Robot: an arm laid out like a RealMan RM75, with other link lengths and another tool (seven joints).
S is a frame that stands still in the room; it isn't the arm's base.
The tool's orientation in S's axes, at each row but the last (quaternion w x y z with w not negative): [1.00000 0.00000 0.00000 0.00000]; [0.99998 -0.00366 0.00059 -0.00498]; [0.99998 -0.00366 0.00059 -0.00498]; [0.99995 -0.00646 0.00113 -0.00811]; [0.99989 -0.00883 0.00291 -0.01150]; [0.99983 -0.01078 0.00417 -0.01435]
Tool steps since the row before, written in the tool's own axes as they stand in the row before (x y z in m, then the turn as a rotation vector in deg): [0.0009 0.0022 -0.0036 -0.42 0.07 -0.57]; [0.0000 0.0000 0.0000 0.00 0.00 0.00]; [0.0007 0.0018 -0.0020 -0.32 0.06 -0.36]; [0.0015 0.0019 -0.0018 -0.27 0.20 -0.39]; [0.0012 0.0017 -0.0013 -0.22 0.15 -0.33]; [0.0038 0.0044 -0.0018 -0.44 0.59 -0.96]
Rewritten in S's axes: [0.0009 0.0022 -0.0036 -0.42 0.07 -0.57]; [0.0000 0.0000 0.0000 0.00 0.00 0.00]; [0.0007 0.0018 -0.0020 -0.32 0.06 -0.36]; [0.0015 0.0019 -0.0018 -0.27 0.20 -0.39]; [0.0012 0.0016 -0.0013 -0.22 0.15 -0.33]; [0.0039 0.0042 -0.0019 -0.43 0.58 -0.97]
